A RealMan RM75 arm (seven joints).
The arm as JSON. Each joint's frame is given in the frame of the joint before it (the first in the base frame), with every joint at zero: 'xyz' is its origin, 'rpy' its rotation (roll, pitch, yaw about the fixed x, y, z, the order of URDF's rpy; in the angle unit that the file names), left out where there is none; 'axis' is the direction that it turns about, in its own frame. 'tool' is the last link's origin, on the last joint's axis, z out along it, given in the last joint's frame.
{
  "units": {
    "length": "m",
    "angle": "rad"
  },
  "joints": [
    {
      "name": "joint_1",
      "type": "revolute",
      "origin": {
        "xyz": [
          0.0,
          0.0,
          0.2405
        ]
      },
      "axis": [
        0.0,
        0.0,
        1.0
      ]
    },
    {
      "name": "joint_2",
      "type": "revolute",
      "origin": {
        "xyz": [
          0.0,
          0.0,
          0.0
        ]
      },
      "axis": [
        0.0,
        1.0,
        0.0
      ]
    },
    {
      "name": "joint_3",
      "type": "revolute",
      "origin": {
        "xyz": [
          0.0,
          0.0,
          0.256
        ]
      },
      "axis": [
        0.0,
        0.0,
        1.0
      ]
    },
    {
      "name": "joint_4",
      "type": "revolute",
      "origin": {
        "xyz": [
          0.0,
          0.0,
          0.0
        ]
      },
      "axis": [
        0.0,
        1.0,
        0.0
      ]
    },
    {
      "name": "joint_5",
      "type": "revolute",
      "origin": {
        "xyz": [
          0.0,
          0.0,
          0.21
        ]
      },
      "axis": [
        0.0,
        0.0,
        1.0
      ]
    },
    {
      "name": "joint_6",
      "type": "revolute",
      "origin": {
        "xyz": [
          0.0,
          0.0,
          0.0
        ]
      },
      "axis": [
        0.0,
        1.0,
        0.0
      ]
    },
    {
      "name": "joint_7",
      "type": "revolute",
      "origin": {
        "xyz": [
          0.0,
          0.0,
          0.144
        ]
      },
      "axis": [
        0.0,
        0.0,
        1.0
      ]
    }
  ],
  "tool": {
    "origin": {
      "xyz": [
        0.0,
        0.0,
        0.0
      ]
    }
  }
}
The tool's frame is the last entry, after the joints.
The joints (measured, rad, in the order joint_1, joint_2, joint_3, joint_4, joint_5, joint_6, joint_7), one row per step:
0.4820, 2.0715, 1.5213, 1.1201, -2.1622, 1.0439, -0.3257
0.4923, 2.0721, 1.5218, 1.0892, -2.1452, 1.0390, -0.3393
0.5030, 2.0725, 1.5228, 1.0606, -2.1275, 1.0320, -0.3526
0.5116, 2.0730, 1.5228, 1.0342, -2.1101, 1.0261, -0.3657
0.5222, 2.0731, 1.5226, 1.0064, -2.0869, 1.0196, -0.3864
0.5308, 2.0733, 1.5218, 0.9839, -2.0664, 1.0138, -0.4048
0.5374, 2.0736, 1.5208, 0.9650, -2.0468, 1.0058, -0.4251
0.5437, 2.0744, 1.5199, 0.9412, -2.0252, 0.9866, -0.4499
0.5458, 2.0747, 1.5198, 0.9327, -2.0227, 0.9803, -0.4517
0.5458, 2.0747, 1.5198, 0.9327, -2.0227, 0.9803, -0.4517
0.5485, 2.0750, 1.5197, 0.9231, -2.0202, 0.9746, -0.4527
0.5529, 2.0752, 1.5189, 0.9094, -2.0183, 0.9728, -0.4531
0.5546, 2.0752, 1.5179, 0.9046, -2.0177, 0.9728, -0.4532
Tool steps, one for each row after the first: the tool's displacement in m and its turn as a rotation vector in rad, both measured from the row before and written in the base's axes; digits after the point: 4 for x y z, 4 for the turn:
0.0022, 0.0001, -0.0033, -0.0103, 0.0056, -0.0077
0.0014, 0.0007, -0.0027, -0.0065, 0.0071, -0.0059
0.0016, 0.0002, -0.0027, -0.0070, 0.0069, -0.0061
0.0007, 0.0005, -0.0027, -0.0074, 0.0096, 0.0003
0.0003, 0.0004, -0.0023, -0.0056, 0.0087, 0.0015
0.0001, 0.0005, -0.0019, -0.0019, 0.0083, 0.0048
0.0012, 0.0016, -0.0020, 0.0074, 0.0080, 0.0043
0.0011, 0.0005, -0.0007, 0.0027, -0.0003, -0.0040
0.0000, 0.0000, 0.0000, 0.0000, 0.0000, 0.0000
0.0012, 0.0004, -0.0008, 0.0017, -0.0005, -0.0052
0.0018, -0.0003, -0.0013, -0.0041, -0.0026, -0.0073
0.0006, -0.0002, -0.0006, -0.0026, -0.0014, -0.0021

